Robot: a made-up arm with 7 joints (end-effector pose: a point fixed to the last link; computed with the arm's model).
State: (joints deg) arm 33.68 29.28 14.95 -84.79 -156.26 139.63 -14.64
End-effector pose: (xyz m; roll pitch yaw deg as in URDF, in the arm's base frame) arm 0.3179 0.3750 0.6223 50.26 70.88 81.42
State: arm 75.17 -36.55 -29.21 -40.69 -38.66 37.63 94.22
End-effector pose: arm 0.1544 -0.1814 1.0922 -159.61 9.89 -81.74
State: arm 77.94 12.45 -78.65 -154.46 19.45 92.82 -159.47
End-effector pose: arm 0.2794 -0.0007 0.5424 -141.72 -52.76 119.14
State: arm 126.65 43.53 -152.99 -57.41 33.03 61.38 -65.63
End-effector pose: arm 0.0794 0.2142 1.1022 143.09 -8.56 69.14
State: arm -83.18 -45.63 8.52 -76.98 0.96 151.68 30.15
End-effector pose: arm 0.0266 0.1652 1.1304 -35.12 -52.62 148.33
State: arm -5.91 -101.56 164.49 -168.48 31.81 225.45 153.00
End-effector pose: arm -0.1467 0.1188 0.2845 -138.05 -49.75 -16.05
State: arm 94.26 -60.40 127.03 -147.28 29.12 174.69 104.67
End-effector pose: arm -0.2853 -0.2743 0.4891 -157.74 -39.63 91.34
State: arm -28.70 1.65 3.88 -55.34 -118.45 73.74 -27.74
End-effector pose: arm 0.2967 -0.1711 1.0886 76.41 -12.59 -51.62
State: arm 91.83 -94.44 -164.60 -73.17 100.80 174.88 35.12
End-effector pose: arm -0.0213 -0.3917 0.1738 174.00 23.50 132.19
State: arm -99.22 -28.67 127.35 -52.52 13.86 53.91 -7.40
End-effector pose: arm 0.3345 0.3917 0.8615 172.71 19.07 41.04
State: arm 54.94 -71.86 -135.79 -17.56 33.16 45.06 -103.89
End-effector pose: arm -0.2175 -0.6026 0.6171 155.10 -74.10 48.04
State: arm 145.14 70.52 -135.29 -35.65 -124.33 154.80 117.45
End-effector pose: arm -0.2512 0.4683 0.8161 24.26 34.90 -175.24
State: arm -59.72 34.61 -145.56 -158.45 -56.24 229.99 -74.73
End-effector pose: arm -0.1439 -0.0991 0.7922 110.28 38.33 -70.29
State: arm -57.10 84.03 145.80 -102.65 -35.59 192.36 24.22
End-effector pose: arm 0.3075 -0.2597 0.8622 -25.44 -12.85 -65.44
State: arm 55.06 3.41 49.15 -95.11 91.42 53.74 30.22
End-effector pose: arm -0.1578 0.3948 0.8560 -80.93 33.46 145.29
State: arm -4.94 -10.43 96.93 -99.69 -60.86 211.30 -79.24
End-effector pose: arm -0.1674 0.2625 0.8890 89.68 57.84 -150.66
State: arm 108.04 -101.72 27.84 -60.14 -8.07 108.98 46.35
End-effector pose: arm 0.0388 -0.6358 0.6956 -2.34 -32.73 -42.28
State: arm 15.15 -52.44 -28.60 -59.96 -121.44 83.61 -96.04
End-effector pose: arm -0.1919 -0.2371 1.0996 111.56 26.18 -27.51
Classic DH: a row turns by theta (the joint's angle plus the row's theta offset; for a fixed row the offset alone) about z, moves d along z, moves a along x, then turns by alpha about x. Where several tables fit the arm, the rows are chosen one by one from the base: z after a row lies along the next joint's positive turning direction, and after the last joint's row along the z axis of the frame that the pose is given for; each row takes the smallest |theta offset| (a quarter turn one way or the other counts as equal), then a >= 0, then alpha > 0; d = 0 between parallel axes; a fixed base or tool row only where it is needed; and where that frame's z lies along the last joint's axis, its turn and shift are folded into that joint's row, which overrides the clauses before.
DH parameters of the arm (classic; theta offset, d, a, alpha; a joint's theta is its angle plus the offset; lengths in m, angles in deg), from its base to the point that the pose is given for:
joint 1: 0 0.5262 0 -90
joint 2: 0 0 0 90
joint 3: 0 0.3211 0.0773 90
joint 4: 0 0 -0.0496 -90
joint 5: 0 0.2307 0 90
joint 6: 0 0 0.1204 90
joint 7: 0 0 0 0

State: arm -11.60 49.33 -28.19 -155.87 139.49 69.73 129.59
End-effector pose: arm 0.1798 -0.1533 0.3478 101.63 -36.17 88.96
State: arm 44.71 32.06 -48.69 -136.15 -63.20 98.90 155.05
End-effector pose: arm 0.3756 0.0053 0.4854 -42.39 -84.52 112.22
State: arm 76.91 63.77 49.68 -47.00 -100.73 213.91 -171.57
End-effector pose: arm -0.0960 0.4593 0.6926 -75.19 39.19 59.15
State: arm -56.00 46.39 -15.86 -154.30 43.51 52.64 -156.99
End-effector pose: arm 0.0869 -0.1478 0.3836 -43.23 -28.31 -67.57
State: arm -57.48 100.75 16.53 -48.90 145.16 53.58 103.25
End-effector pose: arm 0.3970 -0.4159 0.1841 20.06 -2.04 71.52
